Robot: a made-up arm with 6 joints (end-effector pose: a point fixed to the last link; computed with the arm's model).
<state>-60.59 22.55 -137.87 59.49 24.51 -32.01</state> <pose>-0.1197 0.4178 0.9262 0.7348 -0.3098 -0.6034 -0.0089</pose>
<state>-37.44 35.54 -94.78 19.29 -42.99 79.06</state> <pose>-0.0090 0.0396 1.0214 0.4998 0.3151 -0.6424 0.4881</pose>
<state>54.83 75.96 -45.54 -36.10 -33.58 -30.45</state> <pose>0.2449 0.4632 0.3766 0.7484 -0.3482 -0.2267 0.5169</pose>
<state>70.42 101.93 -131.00 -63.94 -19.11 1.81</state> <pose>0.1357 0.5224 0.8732 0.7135 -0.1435 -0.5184 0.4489</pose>
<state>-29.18 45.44 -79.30 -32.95 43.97 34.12</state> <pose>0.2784 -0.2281 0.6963 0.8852 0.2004 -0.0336 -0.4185</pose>
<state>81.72 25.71 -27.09 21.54 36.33 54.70</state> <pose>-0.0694 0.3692 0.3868 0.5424 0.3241 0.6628 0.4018</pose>
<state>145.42 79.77 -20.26 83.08 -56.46 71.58</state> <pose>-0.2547 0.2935 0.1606 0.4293 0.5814 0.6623 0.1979</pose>
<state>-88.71 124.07 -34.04 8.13 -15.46 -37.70</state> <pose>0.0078 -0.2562 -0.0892 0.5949 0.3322 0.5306 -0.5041</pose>
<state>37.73 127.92 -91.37 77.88 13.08 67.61</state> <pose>0.4525 0.4970 0.2205 0.1961 0.8457 0.4692 -0.1617</pose>
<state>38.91 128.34 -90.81 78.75 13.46 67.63</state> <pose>0.4391 0.5050 0.2120 0.1911 0.8396 0.4793 -0.1701</pose>
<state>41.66 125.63 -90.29 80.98 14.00 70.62</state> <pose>0.4176 0.5287 0.2433 0.1513 0.8416 0.4916 -0.1648</pose>
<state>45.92 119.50 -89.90 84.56 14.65 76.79</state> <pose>0.3831 0.5623 0.3192 0.0711 0.8453 0.5088 -0.1470</pose>
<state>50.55 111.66 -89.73 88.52 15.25 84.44</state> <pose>0.3374 0.5869 0.4184 0.0308 -0.8374 -0.5307 0.1267</pose>
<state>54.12 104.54 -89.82 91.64 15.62 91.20</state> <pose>0.2950 0.5919 0.5085 0.1215 -0.8184 -0.5507 0.1107</pose>
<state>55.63 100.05 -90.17 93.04 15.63 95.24</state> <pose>0.2731 0.5845 0.5657 0.1742 -0.8043 -0.5597 0.0975</pose>
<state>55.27 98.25 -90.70 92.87 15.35 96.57</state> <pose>0.2735 0.5754 0.5910 0.1894 -0.8043 -0.5570 0.0840</pose>
